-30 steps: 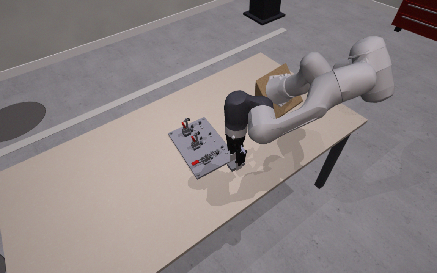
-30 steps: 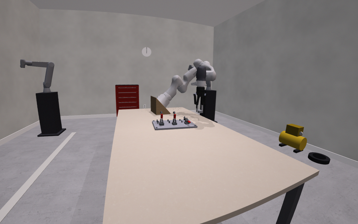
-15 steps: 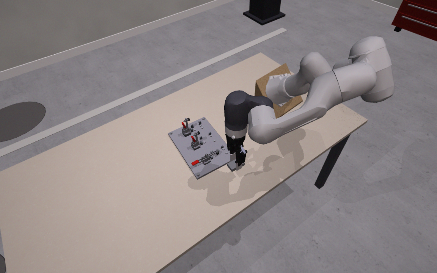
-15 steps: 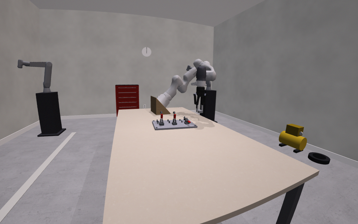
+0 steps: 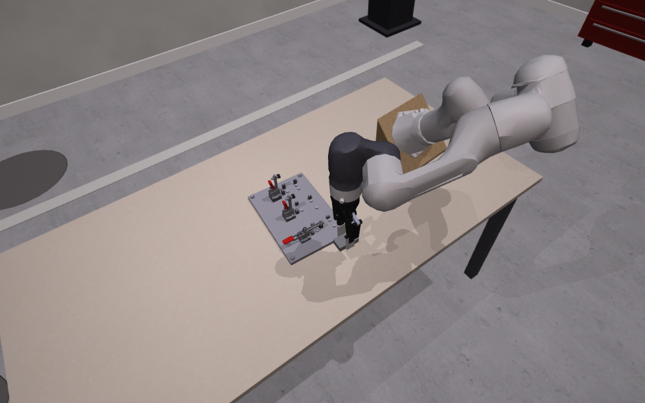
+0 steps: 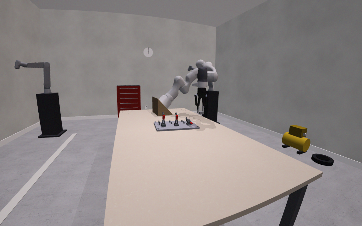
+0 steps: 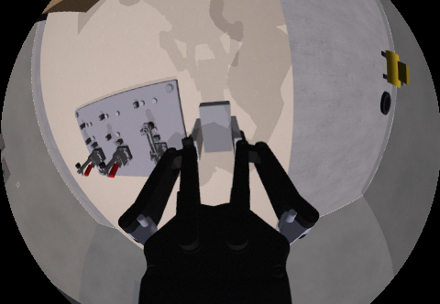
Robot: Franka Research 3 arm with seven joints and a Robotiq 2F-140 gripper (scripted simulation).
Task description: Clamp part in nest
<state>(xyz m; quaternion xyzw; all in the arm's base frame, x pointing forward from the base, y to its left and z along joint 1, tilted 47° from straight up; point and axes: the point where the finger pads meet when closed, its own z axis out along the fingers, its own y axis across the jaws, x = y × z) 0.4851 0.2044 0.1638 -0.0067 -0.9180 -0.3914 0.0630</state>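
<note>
Now: the grey fixture plate 4 cm ahead of my hand, 25 cm to the right of it and 12 cm below it. Round my hand: part (3 cm below).
</note>
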